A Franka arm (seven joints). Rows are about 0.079 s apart.
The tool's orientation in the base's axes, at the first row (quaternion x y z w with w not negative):
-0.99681 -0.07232 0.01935 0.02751
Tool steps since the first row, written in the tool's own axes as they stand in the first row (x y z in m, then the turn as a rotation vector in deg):
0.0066 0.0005 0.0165 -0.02 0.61 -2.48
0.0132 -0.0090 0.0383 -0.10 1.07 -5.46
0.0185 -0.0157 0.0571 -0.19 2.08 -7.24
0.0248 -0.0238 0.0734 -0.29 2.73 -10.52
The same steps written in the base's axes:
0.0059 0.0013 -0.0167 0.17 -0.73 2.44
0.0101 0.0128 -0.0382 0.29 -1.36 5.39
0.0136 0.0212 -0.0567 0.42 -2.46 7.11
0.0180 0.0309 -0.0727 0.55 -3.29 10.35

